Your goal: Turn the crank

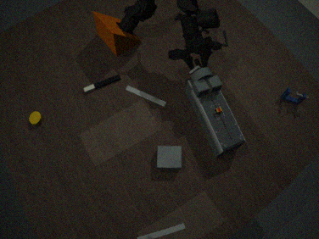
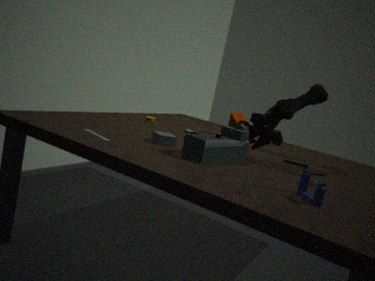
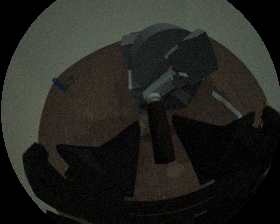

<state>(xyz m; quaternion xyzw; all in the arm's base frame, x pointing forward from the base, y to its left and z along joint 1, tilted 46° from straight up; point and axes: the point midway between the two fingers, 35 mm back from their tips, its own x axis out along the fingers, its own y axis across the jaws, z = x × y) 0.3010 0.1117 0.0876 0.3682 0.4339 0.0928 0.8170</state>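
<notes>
The red pointer lies 16 cm ahead of my gripper tip, 5 cm to the right of it and 4 cm above it. Also, from my gripper tip: grey block 20 cm ahead, 25 cm to the right, 3 cm below; then yellow disc 15 cm behind, 60 cm to the right, 3 cm below; then black-and-white marker 15 cm behind, 33 cm to the right, 4 cm below.
</notes>
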